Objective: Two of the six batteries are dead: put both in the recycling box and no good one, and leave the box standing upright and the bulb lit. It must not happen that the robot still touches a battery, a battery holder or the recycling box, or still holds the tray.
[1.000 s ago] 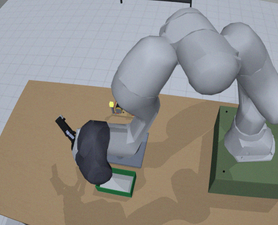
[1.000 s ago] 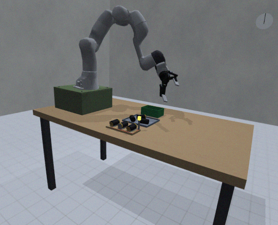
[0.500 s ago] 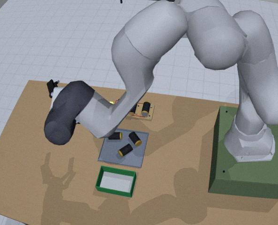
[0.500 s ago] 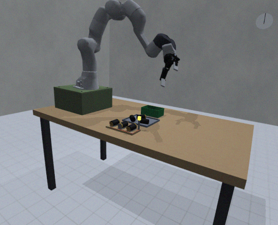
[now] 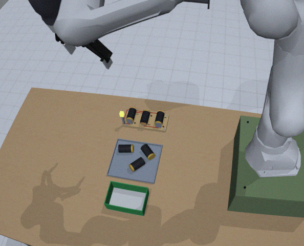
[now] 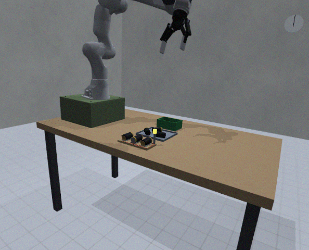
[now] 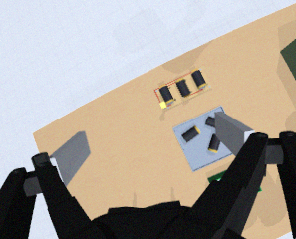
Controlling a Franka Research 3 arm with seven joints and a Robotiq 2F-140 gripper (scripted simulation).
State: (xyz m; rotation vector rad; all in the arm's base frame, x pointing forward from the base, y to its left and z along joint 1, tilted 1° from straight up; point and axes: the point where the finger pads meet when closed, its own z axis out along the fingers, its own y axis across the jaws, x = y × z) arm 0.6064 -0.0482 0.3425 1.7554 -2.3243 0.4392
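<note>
Now: the holder board 100 mm behind my hand, 130 mm to the right of it and 490 mm below it. Round my hand: bulb: 20 mm behind, 90 mm to the right, 420 mm below; grey bulb post: 20 mm behind, 90 mm to the right, 460 mm below; tray: 110 mm behind, 70 mm to the left, 500 mm below.
</note>
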